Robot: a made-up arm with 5 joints.
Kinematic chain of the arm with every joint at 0, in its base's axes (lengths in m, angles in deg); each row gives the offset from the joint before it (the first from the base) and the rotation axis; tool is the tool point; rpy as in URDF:
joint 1: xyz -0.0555 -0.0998 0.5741 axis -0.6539 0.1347 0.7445
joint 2: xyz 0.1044 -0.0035 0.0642 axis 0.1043 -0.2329 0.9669
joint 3: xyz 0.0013 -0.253 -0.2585 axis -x
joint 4: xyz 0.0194 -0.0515 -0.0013 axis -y
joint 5: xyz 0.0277 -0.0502 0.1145 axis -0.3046 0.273 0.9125
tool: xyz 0.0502 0.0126 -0.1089 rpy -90 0 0
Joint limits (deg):
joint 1: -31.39..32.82
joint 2: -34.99..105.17
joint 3: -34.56..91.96
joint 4: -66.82..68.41
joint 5: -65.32..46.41
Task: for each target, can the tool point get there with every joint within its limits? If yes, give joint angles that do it. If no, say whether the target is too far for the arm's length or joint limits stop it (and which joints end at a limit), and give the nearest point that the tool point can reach.
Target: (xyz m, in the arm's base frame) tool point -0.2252 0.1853 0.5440
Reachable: no: joint limits stop it (at a limit: joint 1, joint 2, joint 3, joint 5) | nearest point 0.1095 0.1460 0.4827 | short by 0.343 m
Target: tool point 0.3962 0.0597 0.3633
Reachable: yes | joints 16.99 82.95 -5.30 -34.91 27.87
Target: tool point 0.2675 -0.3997 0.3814
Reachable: yes | joints 12.18 11.04 1.58 -29.11 -12.06
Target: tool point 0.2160 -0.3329 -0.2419
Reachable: no: too far | nearest point 0.1355 -0.3331 0.1594 | short by 0.409 m
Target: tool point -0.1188 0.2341 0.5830
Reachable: no: joint limits stop it (at a limit: joint 1, joint 2, joint 3, joint 5) | nearest point 0.1136 0.1649 0.4834 | short by 0.262 m
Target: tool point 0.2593 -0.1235 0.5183
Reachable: yes | joints 2.04 56.71 79.73 53.33 -32.91
